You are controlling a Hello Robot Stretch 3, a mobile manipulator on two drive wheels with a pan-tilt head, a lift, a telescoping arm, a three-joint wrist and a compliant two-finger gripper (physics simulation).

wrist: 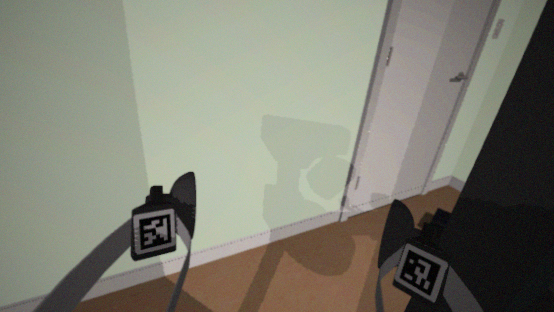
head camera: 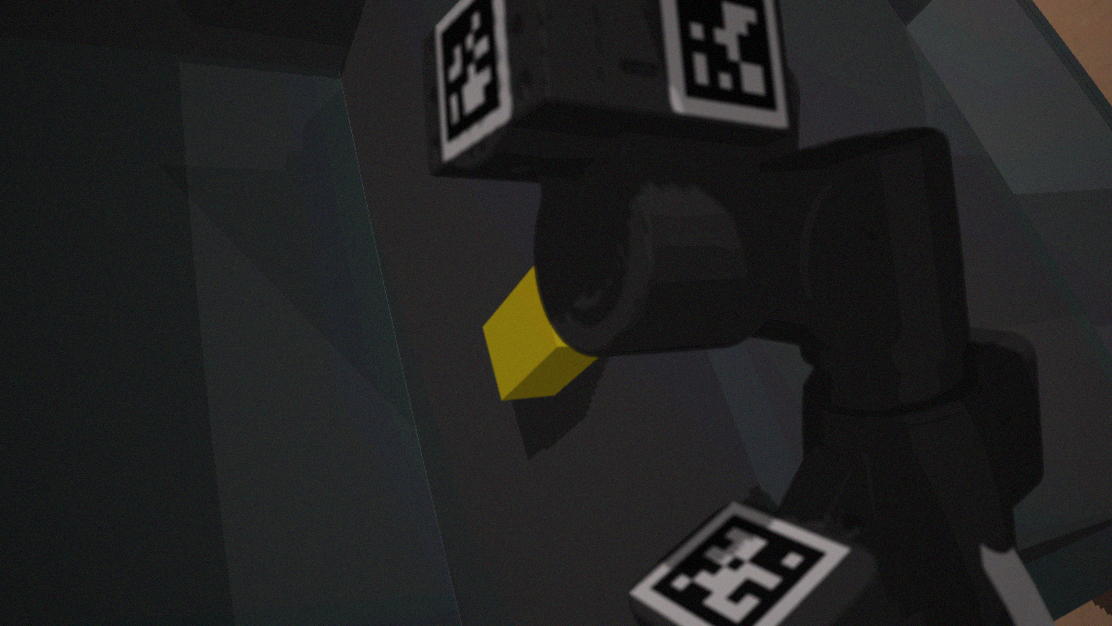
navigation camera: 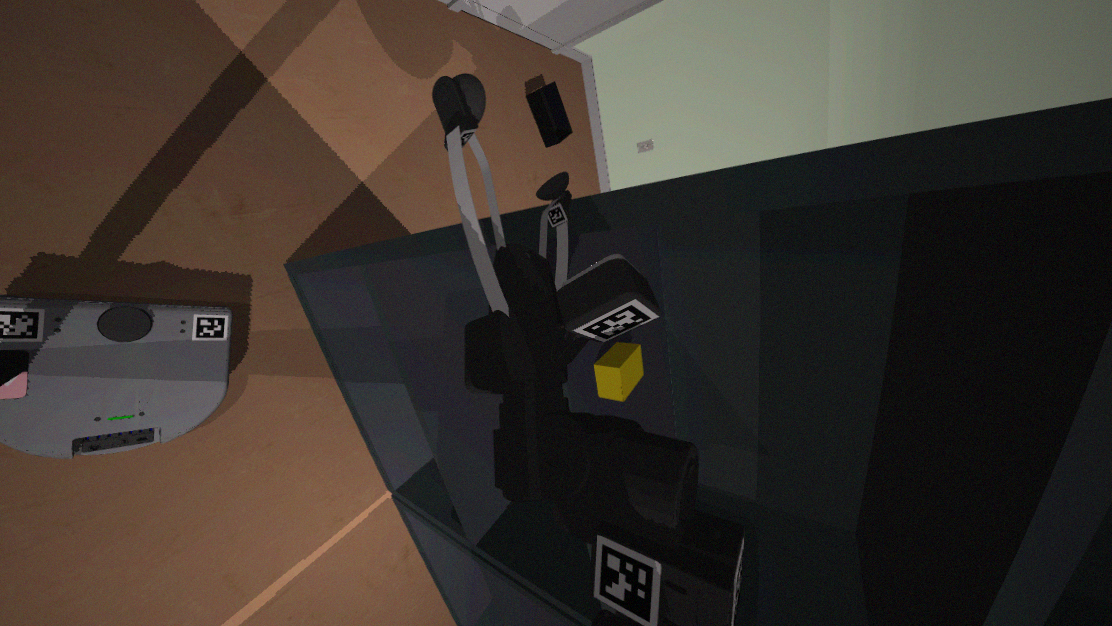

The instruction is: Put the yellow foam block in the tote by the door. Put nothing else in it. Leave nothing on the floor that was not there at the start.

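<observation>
The yellow foam block rests on a large dark surface. In the head view my wrist hides part of it; in the navigation view it shows beside the wrist. My gripper is open and empty, with its fingers wide apart. It points away from the block, past the edge of the dark surface and toward the wall. The block does not show in the wrist view. I cannot make out the tote for certain.
A small black box lies on the brown floor near the wall. A door stands in the green wall. My base is at the left of the navigation view. A dark mass fills the wrist view's right side.
</observation>
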